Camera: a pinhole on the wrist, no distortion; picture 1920 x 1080 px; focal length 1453.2 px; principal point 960.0 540.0 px. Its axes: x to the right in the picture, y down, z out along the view. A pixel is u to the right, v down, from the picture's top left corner.
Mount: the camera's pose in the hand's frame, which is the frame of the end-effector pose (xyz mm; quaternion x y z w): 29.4 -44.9 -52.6 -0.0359 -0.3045 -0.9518 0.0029
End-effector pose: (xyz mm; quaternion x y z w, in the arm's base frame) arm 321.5 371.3 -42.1 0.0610 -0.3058 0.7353 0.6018
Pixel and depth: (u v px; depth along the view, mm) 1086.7 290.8 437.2
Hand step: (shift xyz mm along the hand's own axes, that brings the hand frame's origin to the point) 18.4 270.3 261.6
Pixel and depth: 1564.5 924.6 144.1
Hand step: -19.7 8.6 90.7
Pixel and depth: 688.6 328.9 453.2
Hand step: 142.2 270.1 271.3
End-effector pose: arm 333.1 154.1 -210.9 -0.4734 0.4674 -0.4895 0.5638
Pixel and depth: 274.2 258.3 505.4
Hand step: 298.3 324.1 284.3
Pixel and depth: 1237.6 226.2 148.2
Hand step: 10.2 67.6 51.2
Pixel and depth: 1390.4 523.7 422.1
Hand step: -67.3 205.8 296.2
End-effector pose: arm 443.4 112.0 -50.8 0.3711 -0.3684 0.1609 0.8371
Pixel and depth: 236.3 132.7 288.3
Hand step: 189.6 185.8 124.6
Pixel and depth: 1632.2 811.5 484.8
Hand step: -159.5 166.1 409.3
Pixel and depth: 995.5 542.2 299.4
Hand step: 42.1 128.5 191.3
